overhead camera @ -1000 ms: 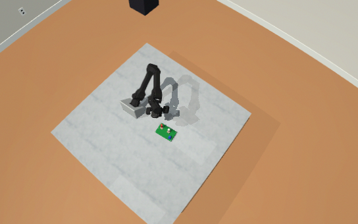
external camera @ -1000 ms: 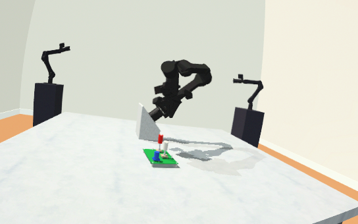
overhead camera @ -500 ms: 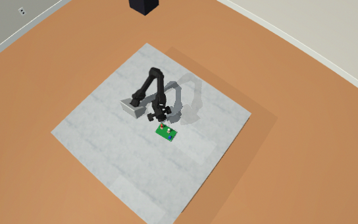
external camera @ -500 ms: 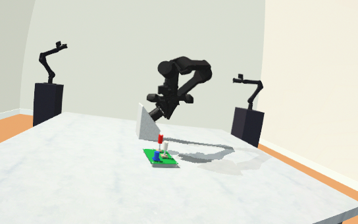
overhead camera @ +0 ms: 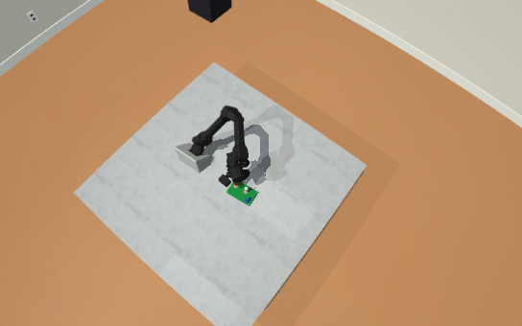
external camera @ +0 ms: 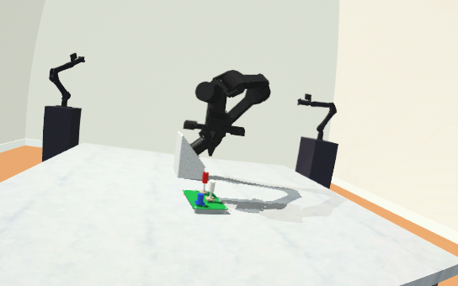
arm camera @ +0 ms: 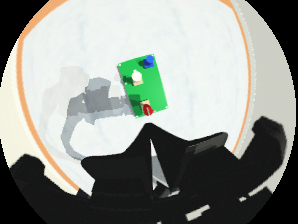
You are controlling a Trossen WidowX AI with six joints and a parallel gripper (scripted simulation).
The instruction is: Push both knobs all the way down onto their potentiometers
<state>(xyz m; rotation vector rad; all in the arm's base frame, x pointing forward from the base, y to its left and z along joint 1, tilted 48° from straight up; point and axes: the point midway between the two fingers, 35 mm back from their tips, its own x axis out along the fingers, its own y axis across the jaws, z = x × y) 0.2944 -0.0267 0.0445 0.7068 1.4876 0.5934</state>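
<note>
My gripper tip is 70 mm above the red knob and 10 mm to the left of it.
</note>
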